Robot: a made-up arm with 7 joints. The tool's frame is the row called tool.
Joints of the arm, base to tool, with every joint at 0 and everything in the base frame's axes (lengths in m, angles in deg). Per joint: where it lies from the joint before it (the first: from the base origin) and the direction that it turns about. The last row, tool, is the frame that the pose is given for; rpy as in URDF.
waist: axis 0 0 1 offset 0.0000 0.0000 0.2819
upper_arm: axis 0 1 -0.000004 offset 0.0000 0.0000 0.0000
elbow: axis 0 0 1 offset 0.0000 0.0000 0.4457
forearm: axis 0 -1 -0.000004 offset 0.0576 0.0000 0.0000
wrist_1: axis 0 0.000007 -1 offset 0.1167 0.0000 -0.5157
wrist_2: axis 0 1 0.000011 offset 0.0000 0.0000 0.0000
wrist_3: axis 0 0.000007 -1 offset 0.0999 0.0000 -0.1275
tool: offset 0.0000 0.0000 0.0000 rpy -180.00 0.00 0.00
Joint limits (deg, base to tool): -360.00..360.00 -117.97..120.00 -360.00..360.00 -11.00..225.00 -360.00..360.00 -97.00..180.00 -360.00..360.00
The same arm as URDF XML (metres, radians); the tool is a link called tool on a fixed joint. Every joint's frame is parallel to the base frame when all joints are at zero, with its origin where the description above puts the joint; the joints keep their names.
<robot name="arm">
<joint name="tool_joint" type="fixed"><parent link="link7"/><child link="tool"/><origin xyz="0 0 0" rpy="3.1416 0 0"/></joint>
<joint name="wrist_3" type="revolute"><parent link="link6"/><child link="link7"/><origin xyz="0.0999 0 -0.1275"/><axis xyz="0 0 -1"/><limit lower="-6.2832" upper="6.2832"/></joint>
<joint name="wrist_2" type="revolute"><parent link="link5"/><child link="link6"/><origin xyz="0 0 0"/><axis xyz="0 1 0"/><limit lower="-1.693" upper="3.1416"/></joint>
<joint name="wrist_1" type="revolute"><parent link="link4"/><child link="link5"/><origin xyz="0.1167 0 -0.5157"/><axis xyz="0 0 -1"/><limit lower="-6.2832" upper="6.2832"/></joint>
<joint name="forearm" type="revolute"><parent link="link3"/><child link="link4"/><origin xyz="0.0576 0 0"/><axis xyz="0 -1 0"/><limit lower="-0.192" upper="3.927"/></joint>
<joint name="elbow" type="revolute"><parent link="link2"/><child link="link3"/><origin xyz="0 0 0.4457"/><axis xyz="0 0 1"/><limit lower="-6.2832" upper="6.2832"/></joint>
<joint name="upper_arm" type="revolute"><parent link="link1"/><child link="link2"/><origin xyz="0 0 0"/><axis xyz="0 1 0"/><limit lower="-2.059" upper="2.0944"/></joint>
<joint name="waist" type="revolute"><parent link="base_link"/><child link="link1"/><origin xyz="0 0 0.2819"/><axis xyz="0 0 1"/><limit lower="-6.2832" upper="6.2832"/></joint>
<link name="base_link"/>
<link name="link1"/>
<link name="link2"/>
<link name="link3"/>
<link name="link4"/>
<link name="link5"/>
<link name="link6"/>
<link name="link7"/>
<link name="tool"/>
</robot>

